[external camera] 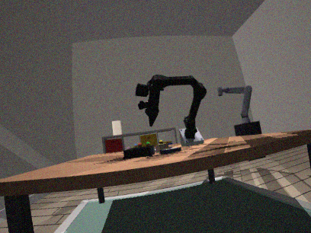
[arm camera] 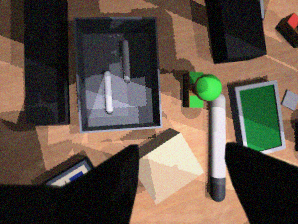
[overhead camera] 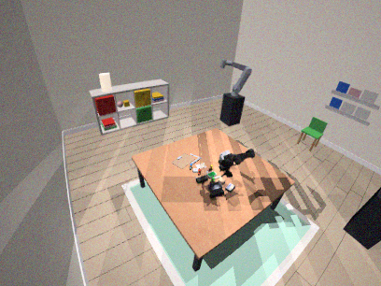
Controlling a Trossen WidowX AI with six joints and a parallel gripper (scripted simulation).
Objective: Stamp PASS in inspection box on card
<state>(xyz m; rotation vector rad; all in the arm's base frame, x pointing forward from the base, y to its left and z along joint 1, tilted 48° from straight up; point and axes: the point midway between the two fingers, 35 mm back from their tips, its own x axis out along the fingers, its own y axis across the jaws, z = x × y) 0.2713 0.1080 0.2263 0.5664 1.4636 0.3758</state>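
Now: gripper tip 130 mm above the PASS stamp, 60 mm to the left of it and 30 mm short of it. Also, from my gripper tip: white pen: 140 mm below, 80 mm to the right, 60 mm behind; then brown block: 130 mm below, 40 mm behind, 10 mm to the right; then grey tray: 140 mm below, 60 mm ahead, 20 mm to the left.
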